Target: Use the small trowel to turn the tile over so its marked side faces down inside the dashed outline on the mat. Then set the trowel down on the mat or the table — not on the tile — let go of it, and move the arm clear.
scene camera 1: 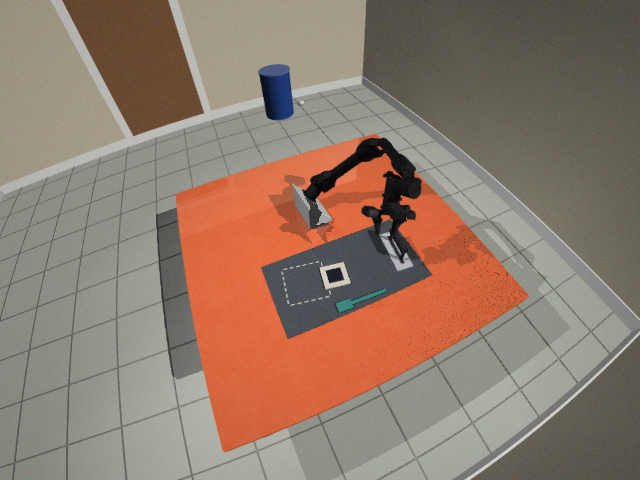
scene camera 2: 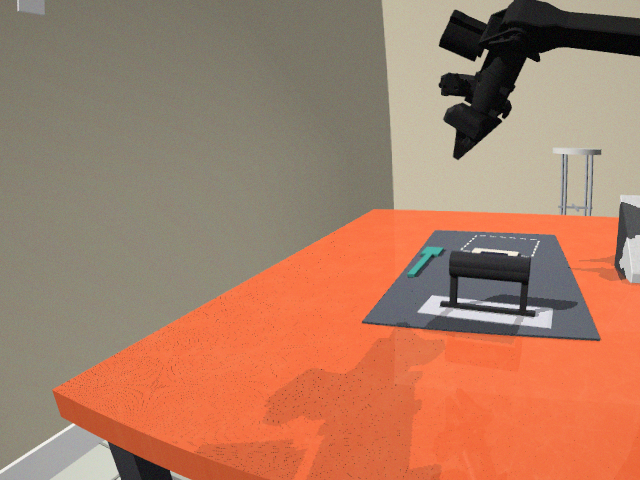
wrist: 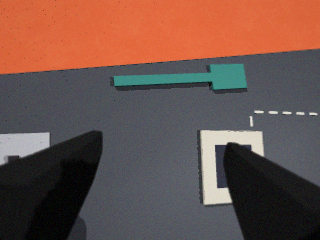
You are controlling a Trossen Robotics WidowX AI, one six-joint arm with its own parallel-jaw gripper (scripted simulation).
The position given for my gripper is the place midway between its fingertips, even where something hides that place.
Note:
My gripper (scene camera 2: 461, 153) is open, with nothing in its grasp. Also in view: a tile (wrist: 213, 142), a teal trowel (wrist: 221, 76) and a trowel (scene camera 1: 396, 248).
My gripper shows as well in scene camera 1 (scene camera 1: 385, 236) and in the wrist view (wrist: 163, 146).

